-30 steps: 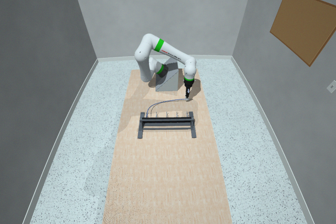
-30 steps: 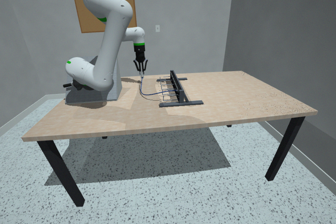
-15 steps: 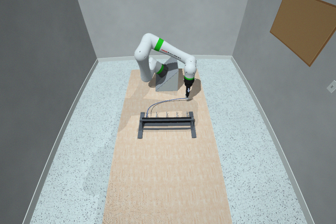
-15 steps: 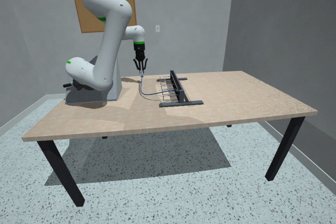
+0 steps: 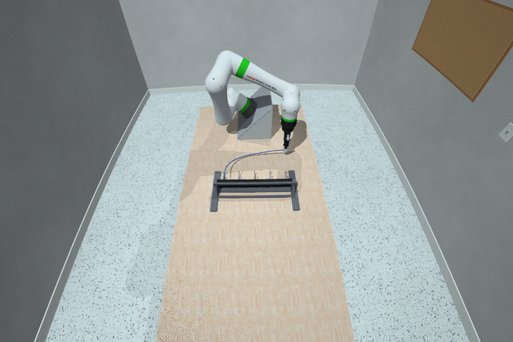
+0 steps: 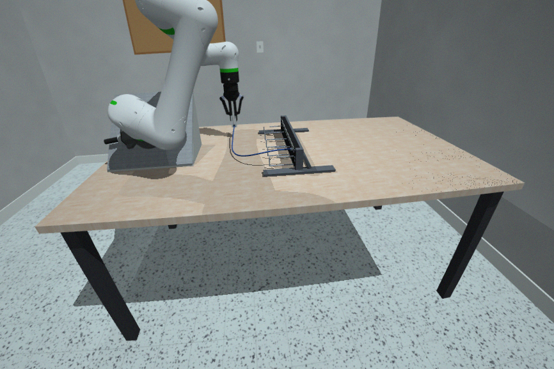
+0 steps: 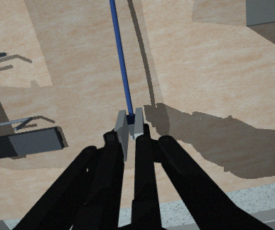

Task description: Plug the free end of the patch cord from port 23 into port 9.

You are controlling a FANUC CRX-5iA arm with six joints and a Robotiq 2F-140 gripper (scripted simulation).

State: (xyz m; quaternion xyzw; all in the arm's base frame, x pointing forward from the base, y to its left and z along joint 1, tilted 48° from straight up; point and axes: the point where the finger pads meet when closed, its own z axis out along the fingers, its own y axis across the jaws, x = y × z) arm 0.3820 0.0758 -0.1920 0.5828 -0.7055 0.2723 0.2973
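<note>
Now: the free end 1 cm to the left of my hand and 3 cm below it.
</note>
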